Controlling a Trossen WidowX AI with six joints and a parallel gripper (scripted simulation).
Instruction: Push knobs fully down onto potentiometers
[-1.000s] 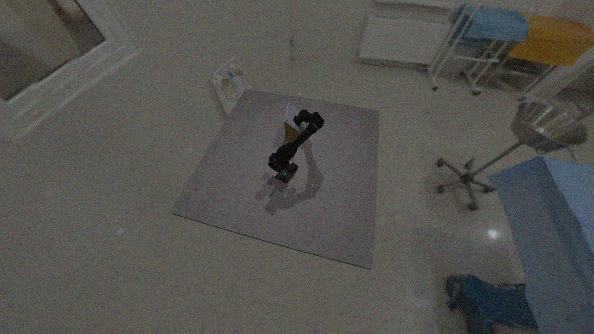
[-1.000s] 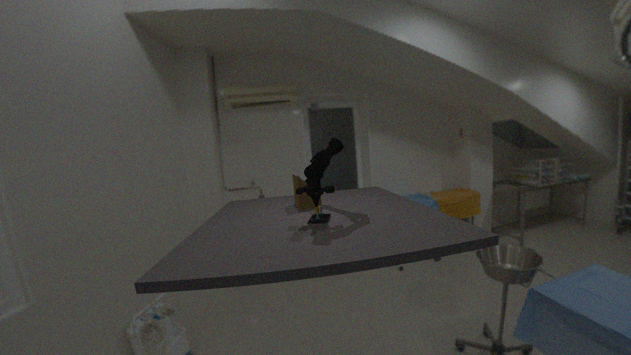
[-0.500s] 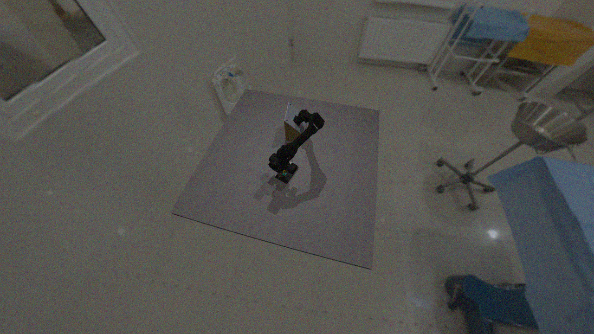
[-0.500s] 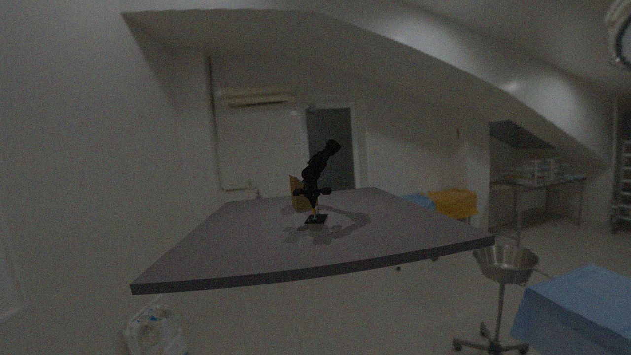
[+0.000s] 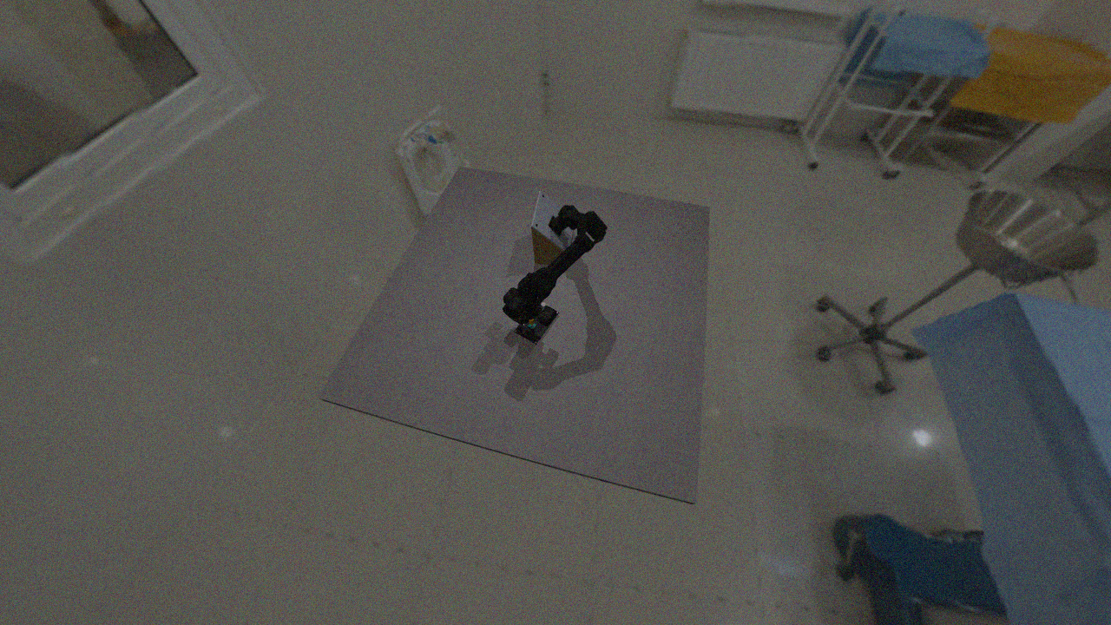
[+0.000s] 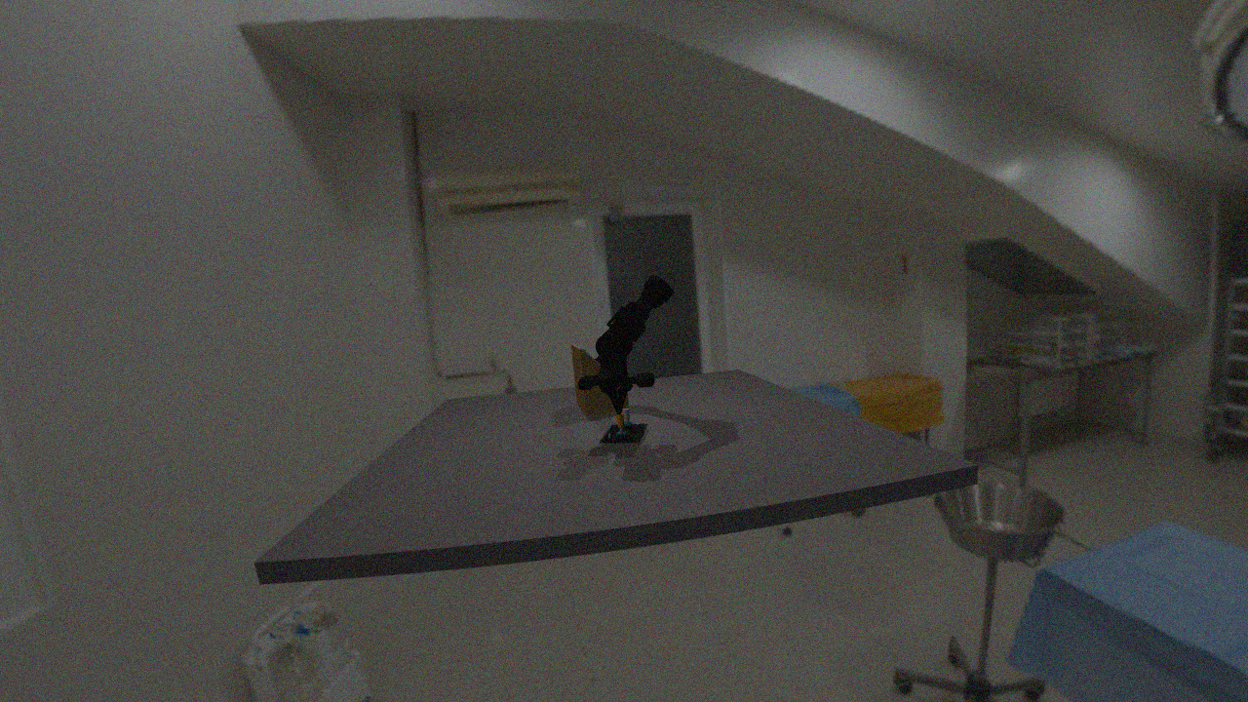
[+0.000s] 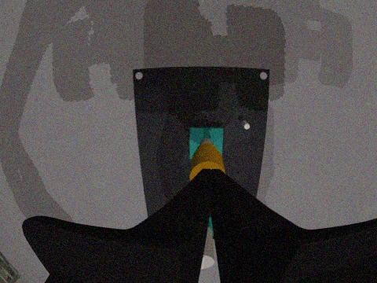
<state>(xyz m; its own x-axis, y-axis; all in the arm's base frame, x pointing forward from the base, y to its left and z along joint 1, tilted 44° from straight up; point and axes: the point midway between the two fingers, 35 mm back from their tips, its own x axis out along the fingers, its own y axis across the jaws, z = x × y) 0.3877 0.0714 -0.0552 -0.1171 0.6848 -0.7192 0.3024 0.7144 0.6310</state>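
The teal potentiometer with orange knob lies 30 mm below my gripper tip. The rest, counted from my gripper tip: potentiometer with grey knob: 70 mm behind, 20 mm to the left, 30 mm below.
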